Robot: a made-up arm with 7 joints.
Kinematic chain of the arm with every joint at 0, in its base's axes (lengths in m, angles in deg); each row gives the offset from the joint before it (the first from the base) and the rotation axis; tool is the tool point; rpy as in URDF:
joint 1: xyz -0.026 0.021 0.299 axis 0 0.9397 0.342
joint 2: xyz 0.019 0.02 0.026 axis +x
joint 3: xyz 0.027 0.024 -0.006 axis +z
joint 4: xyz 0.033 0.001 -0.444 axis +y
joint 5: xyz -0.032 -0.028 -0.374 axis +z
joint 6: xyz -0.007 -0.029 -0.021 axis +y
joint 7: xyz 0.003 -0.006 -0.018 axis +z
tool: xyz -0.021 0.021 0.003 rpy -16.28 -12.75 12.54
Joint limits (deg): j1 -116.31..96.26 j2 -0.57..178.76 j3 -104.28..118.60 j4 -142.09..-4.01 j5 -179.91..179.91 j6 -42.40..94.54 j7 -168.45..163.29
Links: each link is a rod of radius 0.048 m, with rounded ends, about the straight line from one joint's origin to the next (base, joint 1, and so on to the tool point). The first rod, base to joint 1, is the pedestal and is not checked.
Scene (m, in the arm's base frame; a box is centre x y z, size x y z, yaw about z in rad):
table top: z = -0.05
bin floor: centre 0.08 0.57 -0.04 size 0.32 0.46 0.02 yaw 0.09
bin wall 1: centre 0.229 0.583 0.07 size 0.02 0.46 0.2 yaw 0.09
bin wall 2: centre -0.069 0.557 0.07 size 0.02 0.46 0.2 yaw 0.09
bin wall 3: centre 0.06 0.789 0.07 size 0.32 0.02 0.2 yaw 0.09
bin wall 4: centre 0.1 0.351 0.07 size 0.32 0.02 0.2 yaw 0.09
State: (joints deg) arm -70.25 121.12 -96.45 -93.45 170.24 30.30 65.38
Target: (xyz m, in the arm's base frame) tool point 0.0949 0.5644 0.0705
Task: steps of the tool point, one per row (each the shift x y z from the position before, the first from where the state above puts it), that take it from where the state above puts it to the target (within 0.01 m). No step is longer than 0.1 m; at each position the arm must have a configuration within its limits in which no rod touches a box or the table.
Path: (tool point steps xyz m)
1: -0.0454 0.0339 -0.0650
2: -0.0636 0.0278 -0.0493
3: -0.0763 0.0203 -0.0291
4: 0.0189 -0.0195 -0.0871
5: 0.0051 -0.0318 -0.0875

